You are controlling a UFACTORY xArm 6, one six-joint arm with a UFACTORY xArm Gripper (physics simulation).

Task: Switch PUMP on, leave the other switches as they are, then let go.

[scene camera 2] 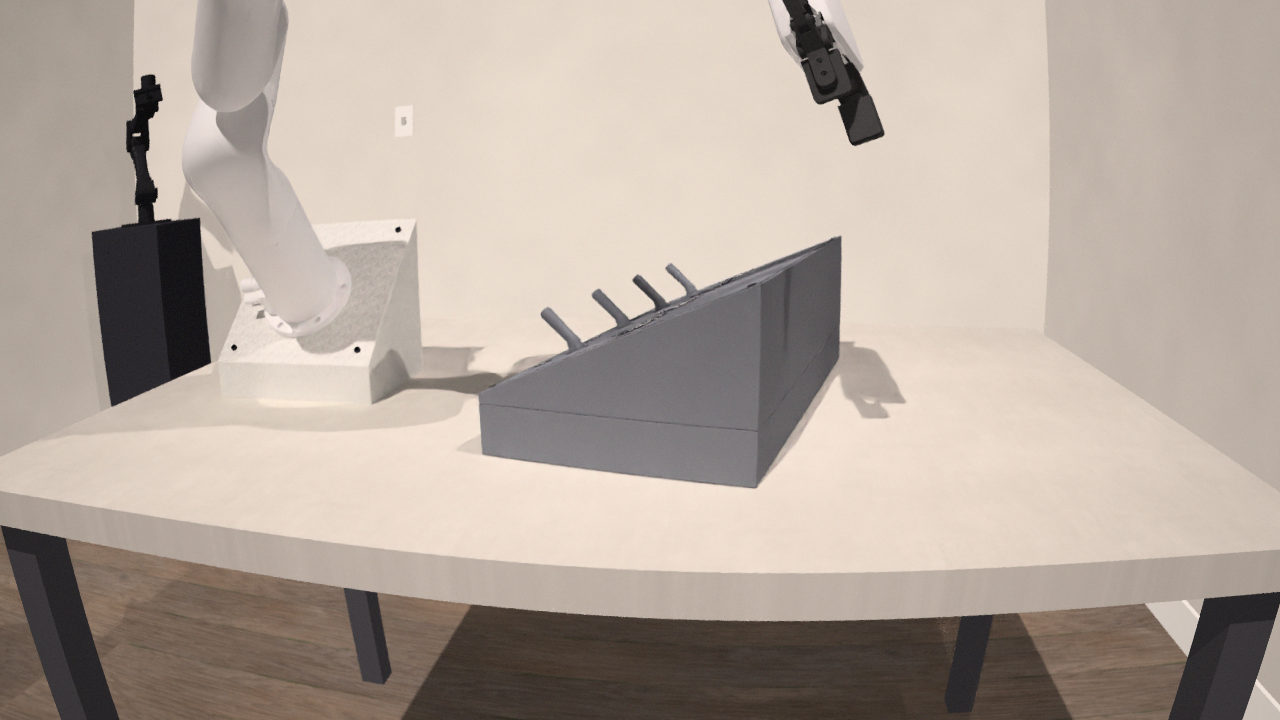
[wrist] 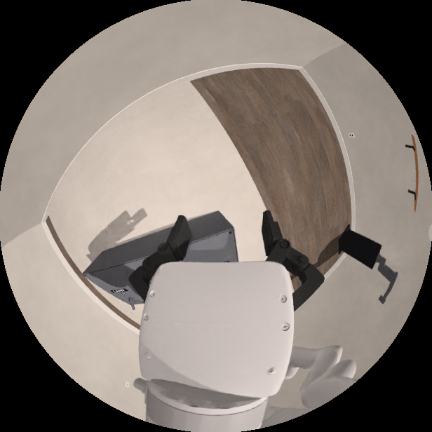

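Where they show: gripper, fingertip midpoint: (scene camera 2: 852, 120); arm's base at its link origin: (scene camera 2: 308, 297).
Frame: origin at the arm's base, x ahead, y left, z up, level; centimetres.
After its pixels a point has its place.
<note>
A grey wedge-shaped switch panel (scene camera 2: 626, 385) {x 41.7, y -30.1, z -3.5 cm} (wrist: 117, 259) stands on the table. Several lever switches stick up from its sloped top in the scene view, among them a front lever (scene camera 2: 561, 328) {x 35.4, y -21.0, z -0.5 cm}, a darker lever (scene camera 2: 648, 291) {x 43.0, y 1.7, z -0.5 cm} and a far lever (scene camera 2: 680, 279) {x 46.9, y 13.1, z -0.6 cm}; all lean to the upper left. The wrist view shows a LAMP label (wrist: 119, 291) with a lever (wrist: 132, 303) near it. The PUMP label is not readable in either view, so I cannot tell which lever is PUMP. My gripper (scene camera 2: 864, 125) {x 60.1, y -32.4, z 18.7 cm} (wrist: 224, 222) is open and empty, high above and to the right of the panel, touching nothing.
The pale table (scene camera 2: 1029, 474) {x 78.1, y -33.1, z -11.5 cm} (wrist: 165, 150) bears the panel and the white arm base block (scene camera 2: 389, 295) {x 11.9, y -1.2, z 0.1 cm}. A black pedestal (scene camera 2: 134, 313) (wrist: 360, 247) with a small dark arm stands beyond the table's edge. Walls rise behind and at the sides.
</note>
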